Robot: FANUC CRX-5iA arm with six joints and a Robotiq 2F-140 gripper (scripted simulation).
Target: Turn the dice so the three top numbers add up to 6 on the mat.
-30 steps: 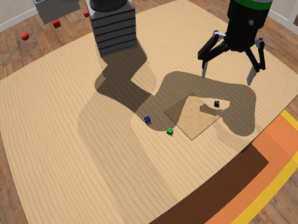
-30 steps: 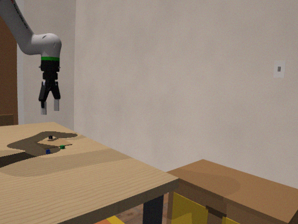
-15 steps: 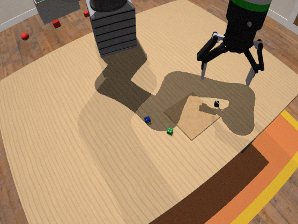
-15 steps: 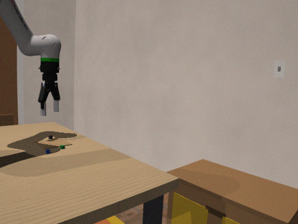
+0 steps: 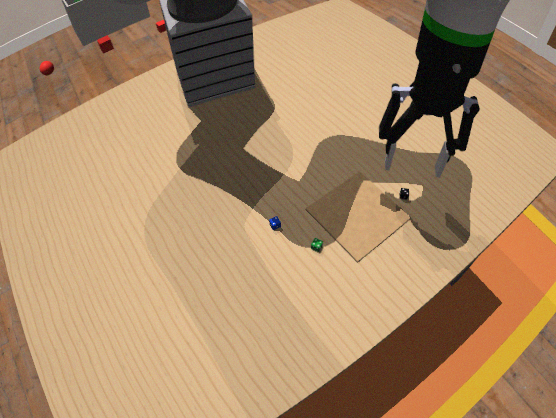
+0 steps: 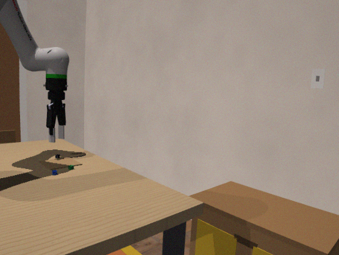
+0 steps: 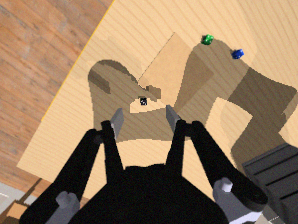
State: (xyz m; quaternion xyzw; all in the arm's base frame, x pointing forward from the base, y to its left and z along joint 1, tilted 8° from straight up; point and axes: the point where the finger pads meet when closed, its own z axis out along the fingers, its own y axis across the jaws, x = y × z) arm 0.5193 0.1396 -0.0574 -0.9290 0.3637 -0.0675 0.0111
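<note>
Now: the black die 100 mm below my hand. Round my hand: green die (200 mm to the right, 100 mm below); blue die (240 mm to the right, 100 mm below, 80 mm behind); tan mat (110 mm below, 100 mm to the right, 20 mm behind).
</note>
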